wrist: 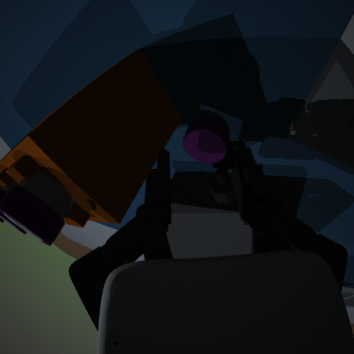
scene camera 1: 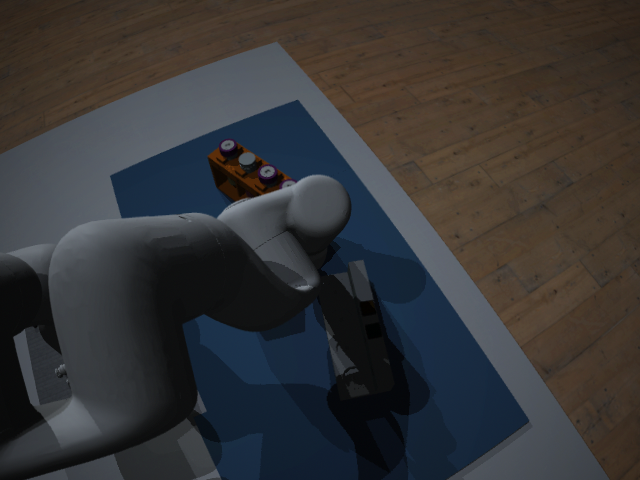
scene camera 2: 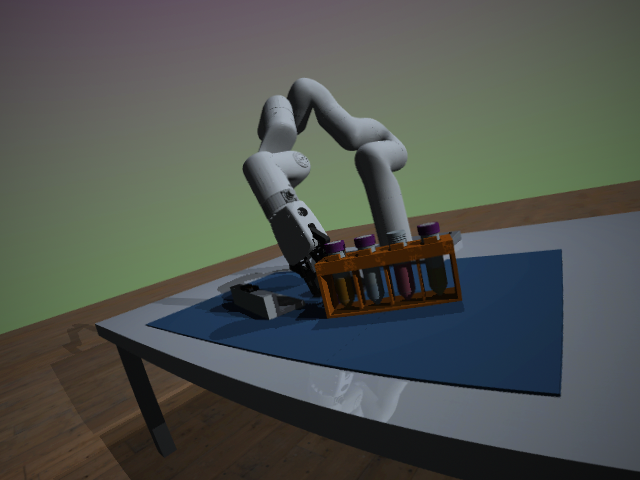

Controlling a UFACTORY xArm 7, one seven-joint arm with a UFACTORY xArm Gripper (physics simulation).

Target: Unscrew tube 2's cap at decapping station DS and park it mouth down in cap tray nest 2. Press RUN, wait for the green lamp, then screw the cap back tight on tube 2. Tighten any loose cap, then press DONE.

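Frame: origin at the arm's base, x right, y ahead, z up, level; millimetres.
Seen in the pictures: gripper, fingertip midpoint: (wrist: 201, 162).
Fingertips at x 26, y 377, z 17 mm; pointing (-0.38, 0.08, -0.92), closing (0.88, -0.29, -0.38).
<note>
A point is followed by its place in that frame.
An orange tube rack (scene camera 1: 231, 180) (scene camera 2: 385, 257) @[x -123, y 427, z 72 mm] (wrist: 98, 140) @[x -4, y 429, z 56 mm] stands on the blue mat (scene camera 1: 461, 381) @[x 379, y 458, z -14 mm] (scene camera 2: 461, 333) @[x -235, y 516, z -14 mm]. Three of its tubes carry purple caps. One tube (scene camera 1: 248, 160) @[x -130, y 393, z 105 mm] (scene camera 2: 395, 236) @[x -139, y 408, z 99 mm] shows a bare grey top with no cap. My gripper (scene camera 2: 312, 281) @[x 26, y 377, z 17 mm] (wrist: 201, 162) @[x 26, y 377, z 17 mm] is tilted low over the mat, between the rack's end and the grey station block (scene camera 1: 360, 281) @[x 146, y 426, z 31 mm] (scene camera 2: 257, 301) @[x 152, y 438, z 17 mm]. It is shut on a purple cap (wrist: 205, 144) @[x 24, y 379, z 0 mm], which sits between the fingertips in the wrist view. In scene camera 1 the arm and deep shadow hide the fingers.
The grey table (scene camera 1: 175, 95) @[x -556, y 408, z -18 mm] (scene camera 2: 461, 419) @[x -254, y 666, z -17 mm] ends close to the mat on the right. The arm's large links (scene camera 1: 151, 310) @[x 246, y 151, z 473 mm] fill the left foreground of scene camera 1.
</note>
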